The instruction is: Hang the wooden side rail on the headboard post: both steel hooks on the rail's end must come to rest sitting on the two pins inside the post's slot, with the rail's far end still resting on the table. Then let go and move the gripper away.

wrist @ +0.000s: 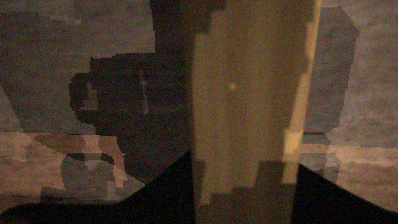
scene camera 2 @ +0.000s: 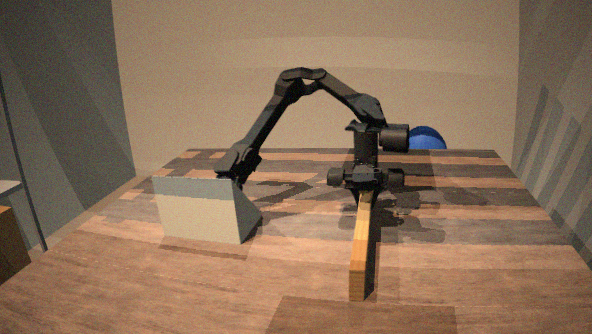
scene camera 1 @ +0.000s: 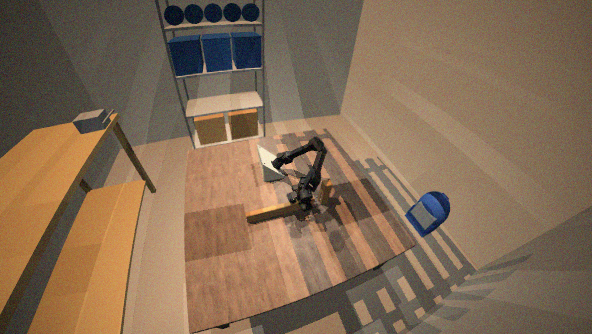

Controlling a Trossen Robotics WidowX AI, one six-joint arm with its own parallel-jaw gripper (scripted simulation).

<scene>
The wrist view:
gripper: 231,151
wooden side rail: 247,76
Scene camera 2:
gripper: 365,208
wooden side rail: 359,255
</scene>
